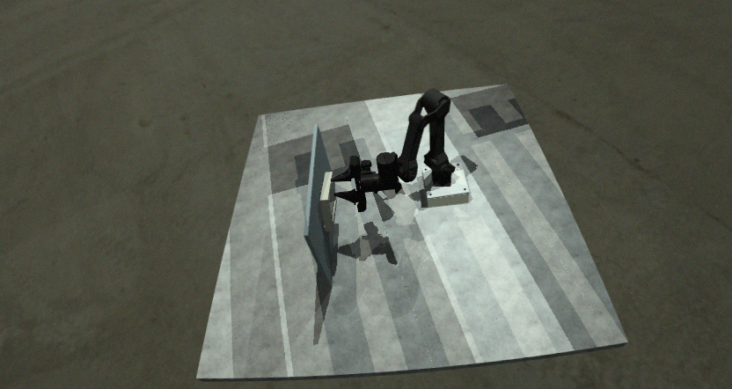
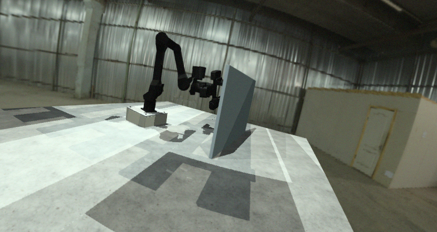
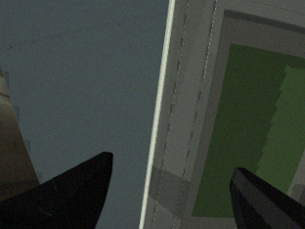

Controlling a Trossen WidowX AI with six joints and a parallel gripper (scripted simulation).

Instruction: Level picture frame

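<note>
Now: gripper tip 3 cm short of the picture frame, 2 cm to the right of it and 5 cm above it. From my gripper tip the other things lie so: grey-blue wall panel (4 cm ahead, 2 cm to the left, 6 cm below).
</note>
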